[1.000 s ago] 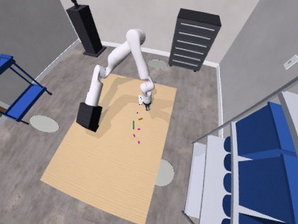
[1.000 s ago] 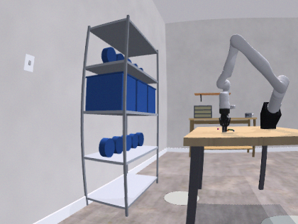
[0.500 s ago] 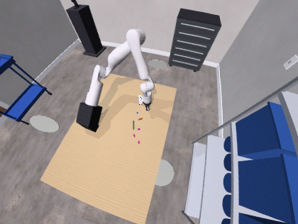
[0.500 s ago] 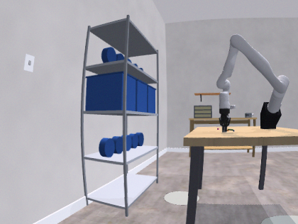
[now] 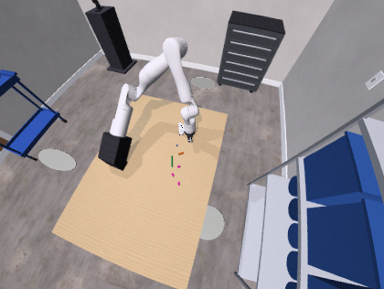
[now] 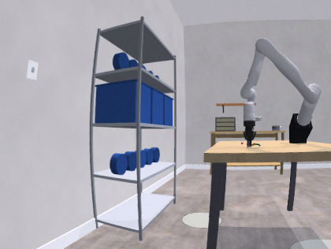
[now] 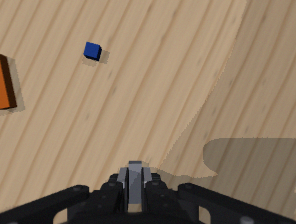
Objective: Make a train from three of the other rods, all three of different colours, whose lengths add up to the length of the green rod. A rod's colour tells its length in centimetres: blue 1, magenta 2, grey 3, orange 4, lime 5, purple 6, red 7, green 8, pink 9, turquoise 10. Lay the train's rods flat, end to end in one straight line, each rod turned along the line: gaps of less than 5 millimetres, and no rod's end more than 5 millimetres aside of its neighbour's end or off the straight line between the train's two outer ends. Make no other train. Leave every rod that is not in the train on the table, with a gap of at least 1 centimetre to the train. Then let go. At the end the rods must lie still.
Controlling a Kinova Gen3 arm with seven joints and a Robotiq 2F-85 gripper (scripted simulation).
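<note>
The grey rod is 1 cm below my hand. From my hand the other things lie so: small blue rod 7 cm behind, 8 cm to the right, 1 cm below; then green rod 5 cm behind, 20 cm to the right, 1 cm below; then orange rod 2 cm behind, 12 cm to the right, 1 cm below.
</note>
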